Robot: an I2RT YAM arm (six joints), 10 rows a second.
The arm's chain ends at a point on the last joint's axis. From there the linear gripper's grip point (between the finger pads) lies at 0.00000 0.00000 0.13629 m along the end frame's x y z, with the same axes.
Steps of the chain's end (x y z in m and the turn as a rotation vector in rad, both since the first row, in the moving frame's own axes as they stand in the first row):
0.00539 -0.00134 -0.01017 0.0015 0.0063 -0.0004
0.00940 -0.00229 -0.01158 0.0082 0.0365 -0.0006
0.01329 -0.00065 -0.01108 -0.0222 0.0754 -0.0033
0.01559 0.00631 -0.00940 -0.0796 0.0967 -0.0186
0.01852 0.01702 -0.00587 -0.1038 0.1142 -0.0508
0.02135 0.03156 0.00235 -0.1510 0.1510 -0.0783
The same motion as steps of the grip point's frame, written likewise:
0.00625 -0.00154 -0.01017 0.0015 0.0063 -0.0004
0.01437 -0.00341 -0.01168 0.0082 0.0365 -0.0006
0.02356 0.00236 -0.01150 -0.0222 0.0754 -0.0033
0.02883 0.01701 -0.01047 -0.0796 0.0967 -0.0186
0.03437 0.03071 -0.00749 -0.1038 0.1142 -0.0508
0.04256 0.05116 -0.00074 -0.1510 0.1510 -0.0783

